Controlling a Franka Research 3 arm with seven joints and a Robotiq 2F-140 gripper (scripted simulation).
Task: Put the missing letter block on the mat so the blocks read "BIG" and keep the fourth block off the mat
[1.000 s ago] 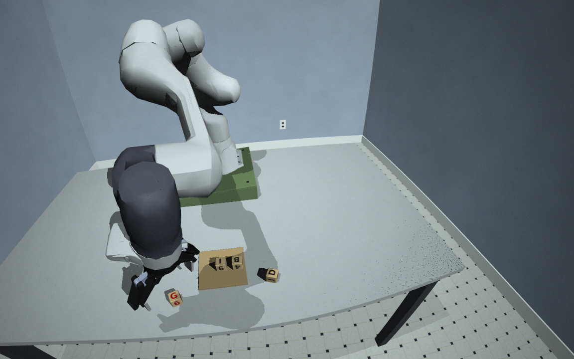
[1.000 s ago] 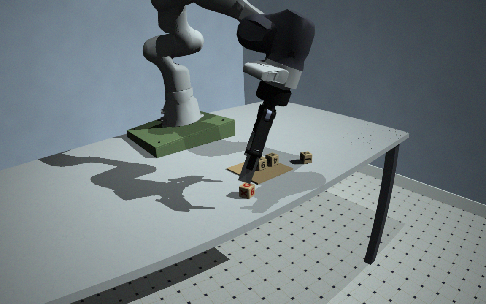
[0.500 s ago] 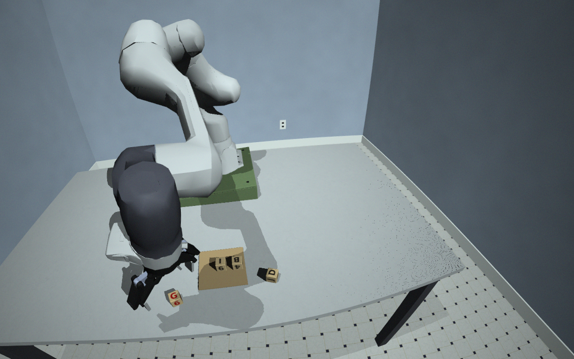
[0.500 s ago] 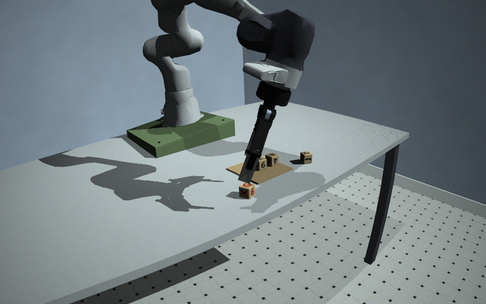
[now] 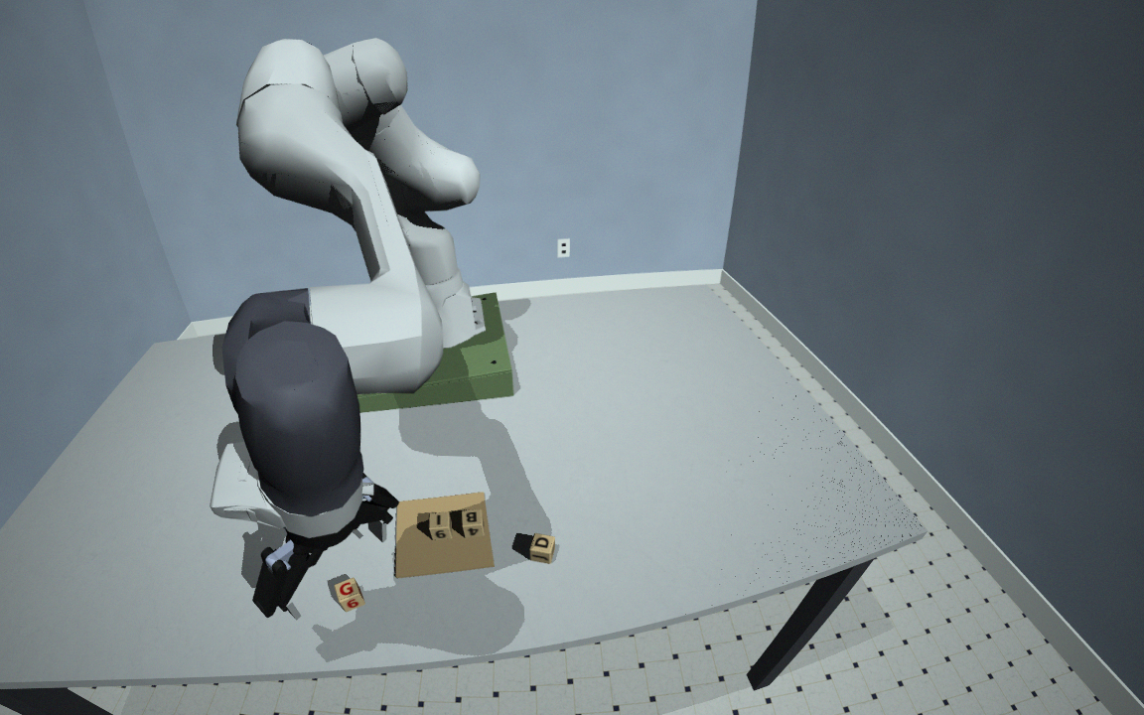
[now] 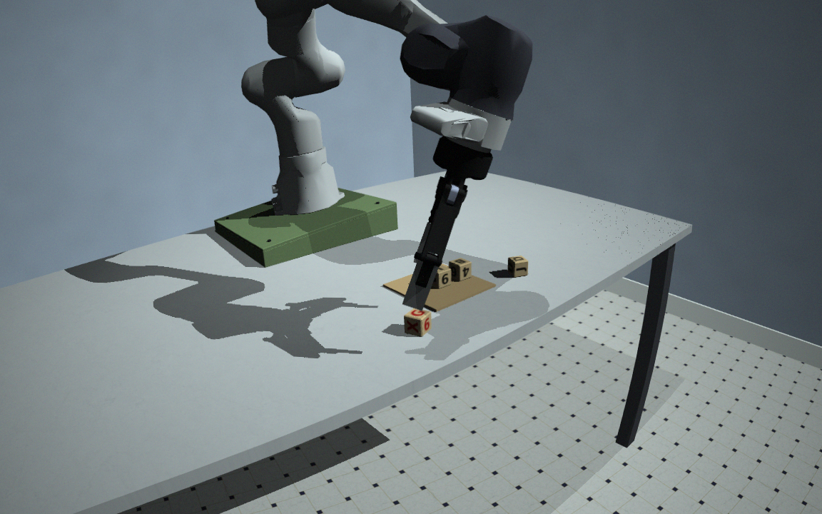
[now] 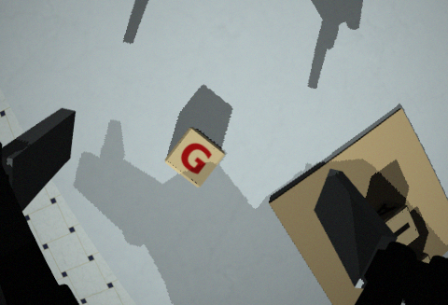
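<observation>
The G block lies 70 mm below my hand. From my hand the other things lie so: tan mat 120 mm behind, 110 mm to the left, 80 mm below; I block 120 mm behind, 110 mm to the left, 70 mm below; B block 130 mm behind, 160 mm to the left, 70 mm below.
</observation>
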